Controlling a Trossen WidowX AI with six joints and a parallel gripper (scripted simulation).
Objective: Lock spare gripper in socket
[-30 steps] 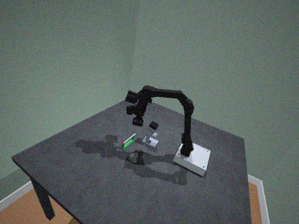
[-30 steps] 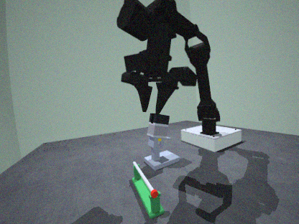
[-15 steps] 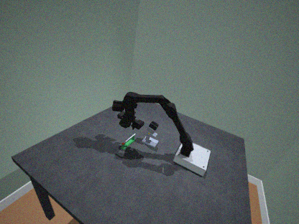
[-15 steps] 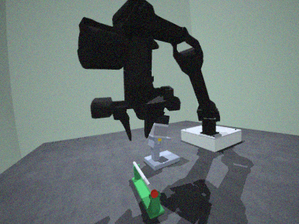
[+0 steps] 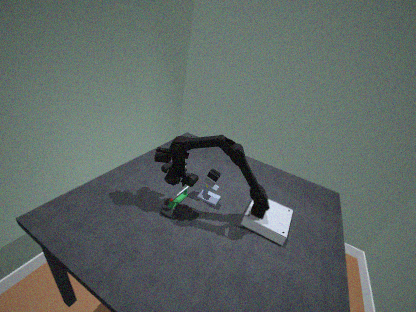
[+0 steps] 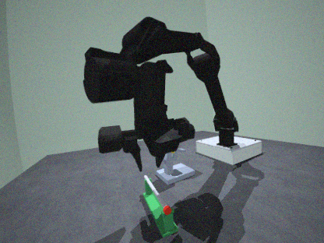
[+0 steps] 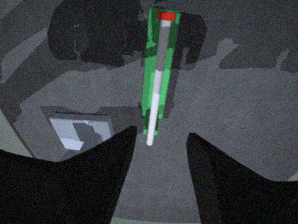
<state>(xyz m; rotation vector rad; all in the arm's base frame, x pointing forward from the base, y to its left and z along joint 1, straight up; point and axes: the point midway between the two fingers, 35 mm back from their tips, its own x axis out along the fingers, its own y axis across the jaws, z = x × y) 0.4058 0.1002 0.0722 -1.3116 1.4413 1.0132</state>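
The pin rest is 70 mm below my gripper tip, 10 mm to the left of it and 10 mm behind it. Also, from my gripper tip: spare gripper 120 mm behind, 100 mm to the right, 30 mm above; then grey mount 130 mm behind, 100 mm to the right, 50 mm below.
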